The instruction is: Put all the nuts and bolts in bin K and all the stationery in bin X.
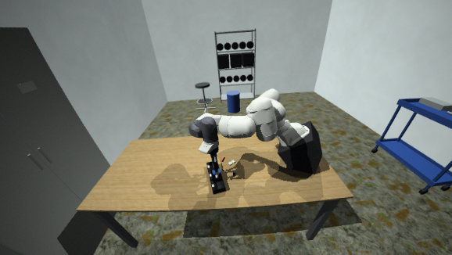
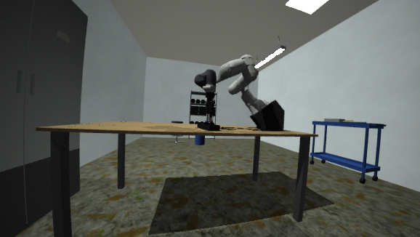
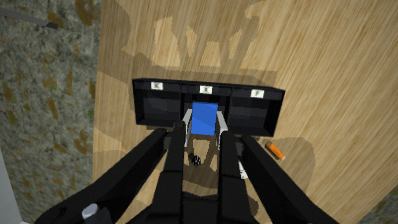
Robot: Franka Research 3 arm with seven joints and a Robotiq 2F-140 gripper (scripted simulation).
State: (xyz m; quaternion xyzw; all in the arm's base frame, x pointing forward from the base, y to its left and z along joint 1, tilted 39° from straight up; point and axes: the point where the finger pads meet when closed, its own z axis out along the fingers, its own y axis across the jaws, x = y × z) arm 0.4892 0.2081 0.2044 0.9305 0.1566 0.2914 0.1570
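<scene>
My gripper is now 7 cm above the black bin row and 1 cm short of it. Round my hand: brass bolt (8 cm below, 7 cm to the right, 6 cm behind); then grey piece (7 cm below); then flat blue block (3 cm below).
</scene>
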